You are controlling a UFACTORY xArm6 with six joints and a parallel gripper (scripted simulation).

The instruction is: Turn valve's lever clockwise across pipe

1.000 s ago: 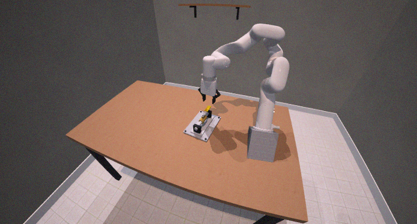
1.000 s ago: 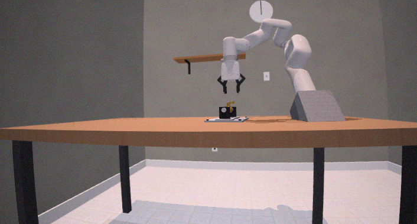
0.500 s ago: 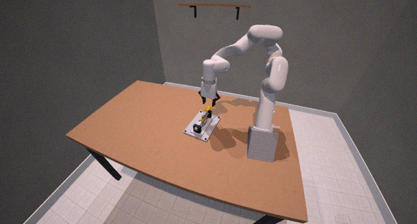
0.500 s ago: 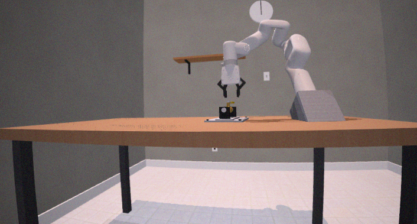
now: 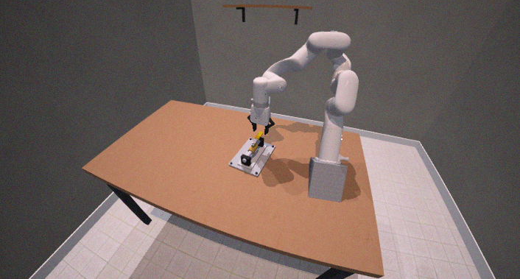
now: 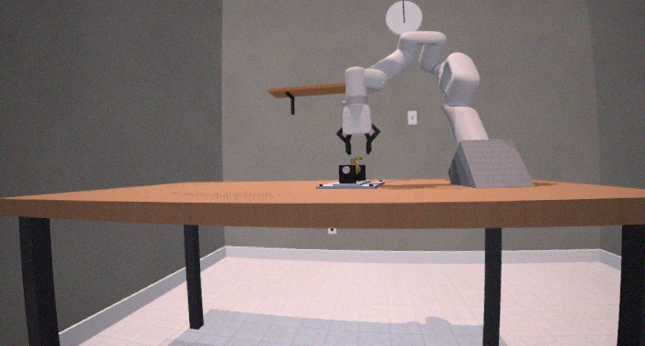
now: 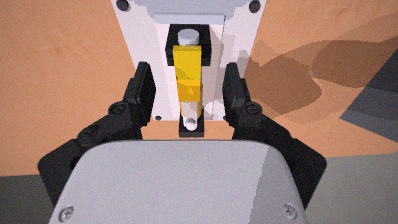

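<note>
Right now the yellow lever is 1 cm ahead of my hand, 5 cm to the left of it and 3 cm below it. From my hand the other things lie so: baseplate: 2 cm ahead, 8 cm to the left, 11 cm below.
</note>
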